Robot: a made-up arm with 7 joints.
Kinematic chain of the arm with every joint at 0, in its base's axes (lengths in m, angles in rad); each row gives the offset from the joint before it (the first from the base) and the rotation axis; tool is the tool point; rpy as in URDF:
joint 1: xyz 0 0 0.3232 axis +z
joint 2: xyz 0 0 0 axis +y
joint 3: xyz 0 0 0.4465 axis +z
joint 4: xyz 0.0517 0 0 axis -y
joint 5: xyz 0.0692 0 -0.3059 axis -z
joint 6: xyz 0 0 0 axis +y
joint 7: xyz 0.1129 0 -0.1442 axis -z
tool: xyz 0 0 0 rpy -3.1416 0 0
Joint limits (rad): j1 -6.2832..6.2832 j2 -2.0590..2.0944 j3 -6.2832..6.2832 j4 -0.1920..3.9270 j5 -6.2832..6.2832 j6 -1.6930..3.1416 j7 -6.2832..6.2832
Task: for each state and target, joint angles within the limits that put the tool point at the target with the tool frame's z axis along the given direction. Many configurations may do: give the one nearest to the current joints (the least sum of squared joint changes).
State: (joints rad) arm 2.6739 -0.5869 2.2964 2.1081 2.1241 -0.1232 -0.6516
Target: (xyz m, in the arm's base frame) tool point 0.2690 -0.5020 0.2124 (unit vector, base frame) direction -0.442 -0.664 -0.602
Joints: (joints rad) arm 2.7583 -1.1880 2.4601 1.4728 2.3460 -0.4228 -0.6516
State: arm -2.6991 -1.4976 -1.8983 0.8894 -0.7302 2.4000 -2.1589
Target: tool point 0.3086 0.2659 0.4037 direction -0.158 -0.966 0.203
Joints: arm -2.8861 -0.8576 -2.1342 1.3844 -0.3559 2.7639 -2.1589
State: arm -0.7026 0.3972 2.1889 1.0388 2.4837 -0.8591 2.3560
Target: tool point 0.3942 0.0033 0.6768 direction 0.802 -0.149 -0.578
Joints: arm -1.1969 0.2829 1.9457 1.3271 1.9529 -1.0176 2.3560
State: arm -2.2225 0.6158 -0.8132 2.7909 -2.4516 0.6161 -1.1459
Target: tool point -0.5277 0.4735 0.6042 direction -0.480 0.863 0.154
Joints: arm -3.2059 0.6777 -1.1002 1.8344 -2.7288 0.2300 -1.1459
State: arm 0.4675 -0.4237 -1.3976 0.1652 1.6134 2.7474 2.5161
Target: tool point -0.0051 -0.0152 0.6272 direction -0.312 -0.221 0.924
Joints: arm 0.4349 -0.5519 -1.0936 -0.1512 1.4571 3.0264 2.5161
